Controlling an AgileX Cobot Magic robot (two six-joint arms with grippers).
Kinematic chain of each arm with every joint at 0, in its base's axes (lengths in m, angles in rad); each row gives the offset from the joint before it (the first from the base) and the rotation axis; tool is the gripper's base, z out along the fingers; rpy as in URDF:
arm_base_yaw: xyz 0 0 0.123 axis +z
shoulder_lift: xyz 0 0 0 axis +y
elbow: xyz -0.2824 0 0.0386 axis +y
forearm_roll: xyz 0.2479 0 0.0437 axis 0.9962 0 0.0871
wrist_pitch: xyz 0 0 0 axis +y
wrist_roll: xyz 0.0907 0 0.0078 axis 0.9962 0 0.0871
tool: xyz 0 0 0 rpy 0 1.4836 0
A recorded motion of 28 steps. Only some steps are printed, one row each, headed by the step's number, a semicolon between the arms.
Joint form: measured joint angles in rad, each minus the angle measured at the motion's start. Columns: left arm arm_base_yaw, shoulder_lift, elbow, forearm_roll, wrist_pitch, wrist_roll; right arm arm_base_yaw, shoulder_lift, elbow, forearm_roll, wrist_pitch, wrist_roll.
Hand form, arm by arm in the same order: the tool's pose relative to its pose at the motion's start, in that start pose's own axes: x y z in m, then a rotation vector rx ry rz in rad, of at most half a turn. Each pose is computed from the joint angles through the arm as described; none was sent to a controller.
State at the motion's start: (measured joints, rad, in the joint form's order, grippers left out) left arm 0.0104 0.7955 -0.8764 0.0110 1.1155 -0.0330; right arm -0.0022 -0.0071 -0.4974 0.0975 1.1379 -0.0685
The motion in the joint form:
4: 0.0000 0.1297 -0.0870 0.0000 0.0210 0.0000; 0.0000 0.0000 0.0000 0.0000 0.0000 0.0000
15: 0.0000 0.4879 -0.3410 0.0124 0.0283 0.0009; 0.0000 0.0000 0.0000 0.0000 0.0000 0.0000
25: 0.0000 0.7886 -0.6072 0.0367 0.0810 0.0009; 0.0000 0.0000 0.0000 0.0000 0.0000 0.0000
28: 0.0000 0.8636 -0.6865 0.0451 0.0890 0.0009; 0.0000 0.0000 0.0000 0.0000 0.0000 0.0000
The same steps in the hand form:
4: -0.0270 -0.0009 0.0116 -0.0019 0.0637 0.0004; 0.0000 0.0000 0.0000 0.0000 0.0000 0.0000
15: -0.1025 -0.0025 0.0631 -0.0158 0.1748 0.0085; 0.0000 0.0000 0.0000 0.0000 0.0000 0.0000
25: -0.1598 -0.0025 0.1186 -0.0399 0.2612 0.0205; 0.0000 0.0000 0.0000 0.0000 0.0000 0.0000
28: -0.1748 -0.0024 0.1330 -0.0476 0.2646 0.0243; 0.0000 0.0000 0.0000 0.0000 0.0000 0.0000

